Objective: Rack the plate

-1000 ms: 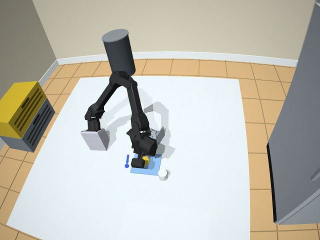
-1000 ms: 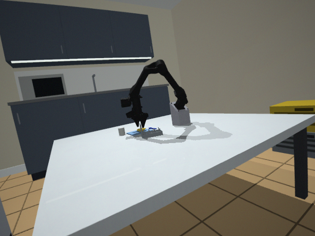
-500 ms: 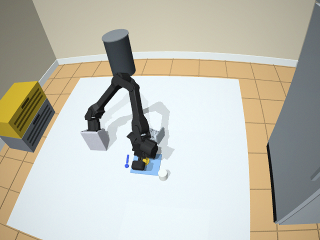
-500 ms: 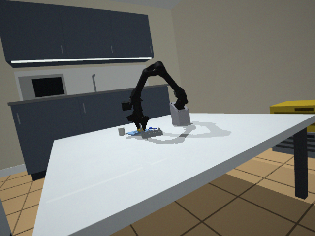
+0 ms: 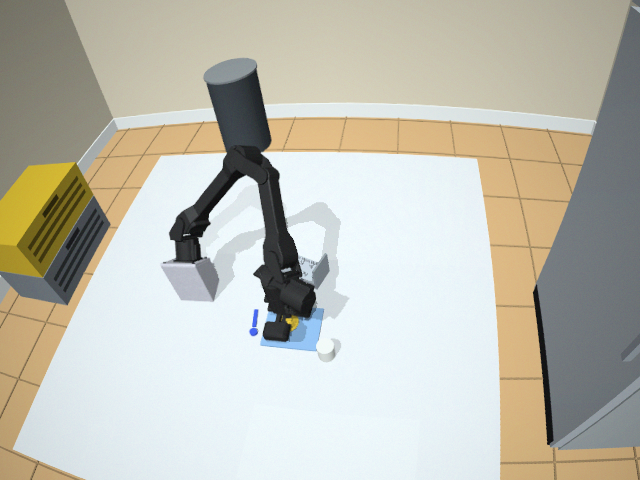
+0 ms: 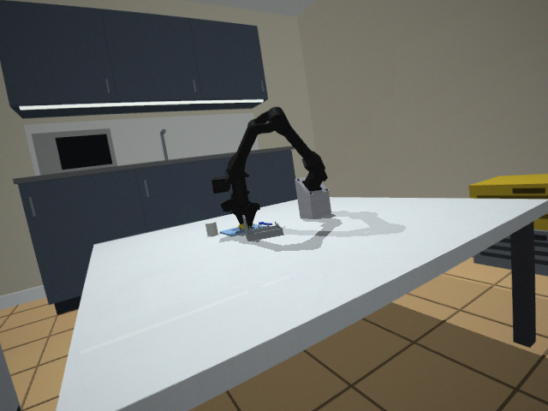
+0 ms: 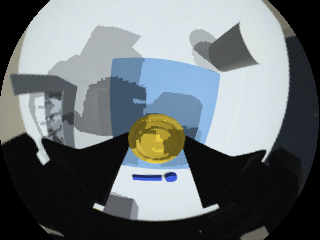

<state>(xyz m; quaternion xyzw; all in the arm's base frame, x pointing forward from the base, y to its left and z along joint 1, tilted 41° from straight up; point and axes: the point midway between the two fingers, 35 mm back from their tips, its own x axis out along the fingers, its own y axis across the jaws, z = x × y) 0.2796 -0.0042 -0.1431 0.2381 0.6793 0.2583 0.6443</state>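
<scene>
Right now my gripper tip is 1 cm short of the light blue mat and 1 cm to the left of it. From my gripper tip the other things lie so: white cup (12 cm ahead, 8 cm to the right, 2 cm above); then yellow plate (1 cm above); then blue utensil (9 cm behind, 1 cm to the right).
</scene>
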